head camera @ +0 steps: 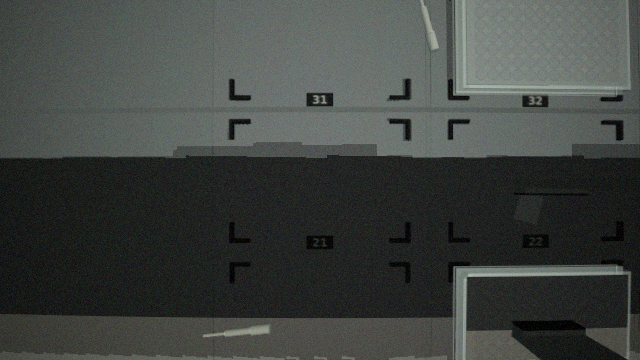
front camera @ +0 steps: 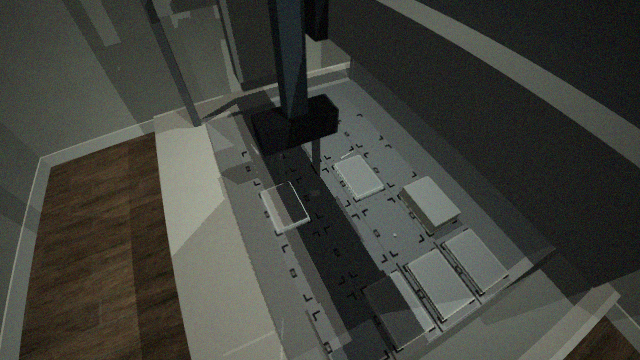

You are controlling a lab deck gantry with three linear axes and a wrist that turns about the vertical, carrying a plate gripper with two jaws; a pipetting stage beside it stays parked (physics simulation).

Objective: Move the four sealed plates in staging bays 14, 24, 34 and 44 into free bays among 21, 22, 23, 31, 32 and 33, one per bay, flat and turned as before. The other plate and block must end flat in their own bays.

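Frame: origin at the robot's base, x back, y right, z up, level; millimetres.
Seen in the pictures: gripper, fingertip midpoint: (head camera: 543, 257) (front camera: 300, 175); robot's base, origin of the base link: (front camera: 242, 153).
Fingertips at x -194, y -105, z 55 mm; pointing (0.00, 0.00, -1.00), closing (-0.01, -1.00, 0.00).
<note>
Pixels of each thing's top centre, then the offset from my fingertips to it. "spot": a spot on its surface instead.
- clear-edged plate, middle of its top: (head camera: 548, 329) (front camera: 283, 204) dx -34, dy +62, dz -41 mm
- thick block, middle of its top: (front camera: 431, 199) dx -198, dy -259, dz -13 mm
- small white round piece, middle of its top: (front camera: 394, 234) dx -222, dy -140, dz -51 mm
- faint grey patch, surface spot: (head camera: 528, 209) (front camera: 314, 193) spot: dx -27, dy -23, dz -54 mm
In the front view, sealed plates lie in bays 44 (front camera: 475, 259), 34 (front camera: 440, 282) and 24 (front camera: 400, 312); the last is largely in shadow. Bay 14 shows no plate. Another plate (front camera: 359, 176) (head camera: 545, 42) lies flat in bay 32. A clear-edged plate (front camera: 285, 207) (head camera: 500, 302) lies flat in bay 12, with a shadow across it. A thick block (front camera: 434, 201) sits in bay 43. My gripper (front camera: 300, 172) (head camera: 550, 260) is open and empty, above the area of bays 22 and 12. Its left jaw is hard to see against the dark deck.
Loose white tips lie near bays 31 and 32 (head camera: 430, 30) and in the bay 11 area (head camera: 240, 331). A small white round piece (front camera: 394, 235) lies in bay 33. A faint grey patch (front camera: 316, 192) (head camera: 528, 209) shows in bay 22. A thin post (front camera: 175, 65) stands at the back left.
</note>
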